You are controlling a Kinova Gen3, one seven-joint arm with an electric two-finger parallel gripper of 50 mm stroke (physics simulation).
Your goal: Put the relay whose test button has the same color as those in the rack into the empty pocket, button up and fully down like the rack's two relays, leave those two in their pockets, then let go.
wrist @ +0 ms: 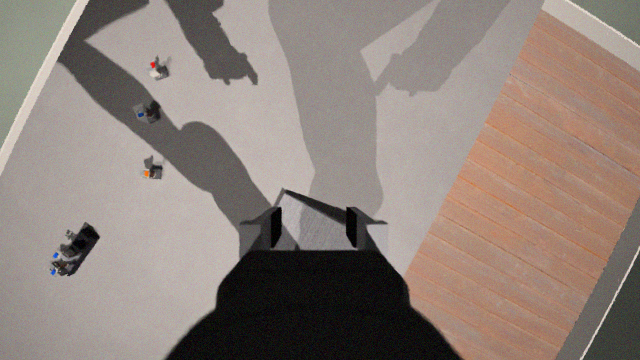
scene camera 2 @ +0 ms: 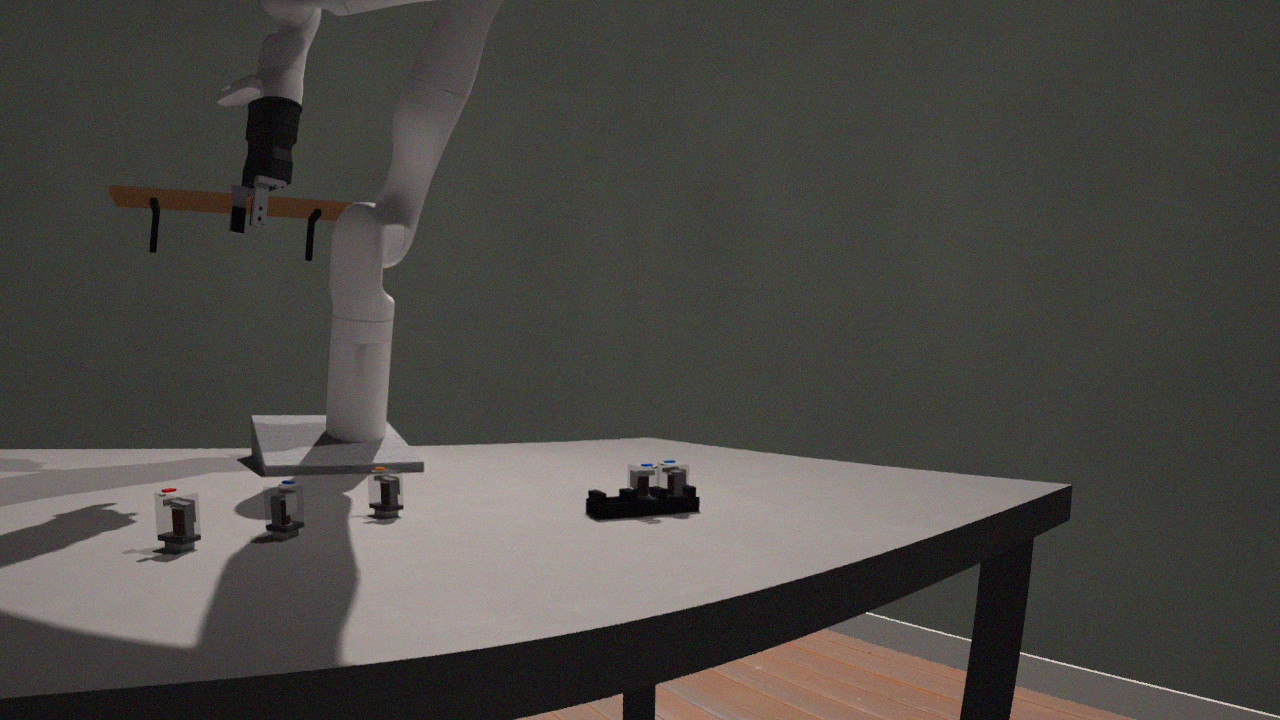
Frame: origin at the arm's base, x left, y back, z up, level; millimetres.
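Where they show: gripper, between the fingertips: (wrist: 313, 220) (scene camera 2: 246, 229); arm's base, origin of its link: (scene camera 2: 355, 432).
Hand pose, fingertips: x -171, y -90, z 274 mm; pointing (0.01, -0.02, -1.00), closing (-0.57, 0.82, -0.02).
Things, the pixels of their top centre, and the offset from my fingertips. Level surfaces: height alone.
- black rack, centre of its top: (scene camera 2: 643, 489) (wrist: 70, 254) dx +404, dy -358, dz -293 mm
- blue-button relay, centre of its top: (scene camera 2: 282, 482) (wrist: 139, 111) dx +64, dy -384, dz -272 mm
- red-button relay, centre of its top: (scene camera 2: 176, 490) (wrist: 149, 66) dx -20, dy -420, dz -272 mm
- orange-button relay, centre of its top: (scene camera 2: 384, 468) (wrist: 142, 173) dx +161, dy -307, dz -272 mm
- pale table, height of its surface: dz -316 mm
The black rack (scene camera 2: 617, 508) (wrist: 86, 250) holds two upright relays with blue buttons, in neighbouring pockets; its empty pocket is at the left end in the scene view. On the table stand three loose upright relays: a blue-button relay (scene camera 2: 284, 512) (wrist: 147, 112) in the middle, in shadow, a red-button relay (scene camera 2: 179, 521) (wrist: 158, 69) on one side, and an orange-button relay (scene camera 2: 385, 494) (wrist: 153, 171) on the other. My gripper (scene camera 2: 248, 222) (wrist: 313, 220) is open and empty, high above the table, well away from the relays and the rack.
The grey base plate (scene camera 2: 335, 467) (wrist: 320, 232) of the arm stands on the pale table (scene camera 2: 501, 573) (wrist: 150, 305). A wooden shelf (scene camera 2: 179, 198) on black brackets is on the wall behind the gripper in the scene view. The arm's shadows fall across the table.
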